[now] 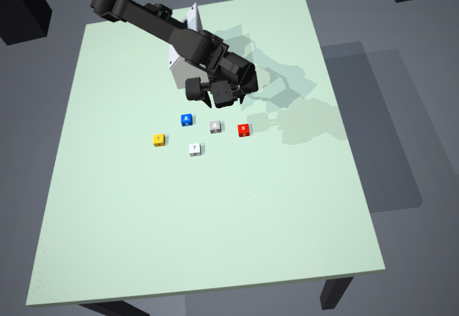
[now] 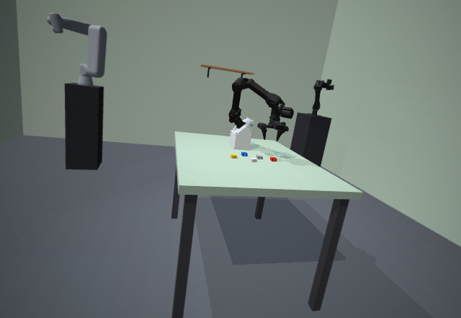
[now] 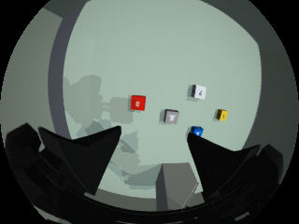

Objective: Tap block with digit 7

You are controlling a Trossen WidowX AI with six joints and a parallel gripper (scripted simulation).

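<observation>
The white block is 5 cm ahead of my gripper tip, 12 cm to the right of it and 12 cm below it. Round my gripper tip: grey block (2 cm behind, 5 cm to the right, 12 cm below); red block (1 cm ahead, 4 cm to the left, 12 cm below); blue block (7 cm behind, 13 cm to the right, 12 cm below).
</observation>
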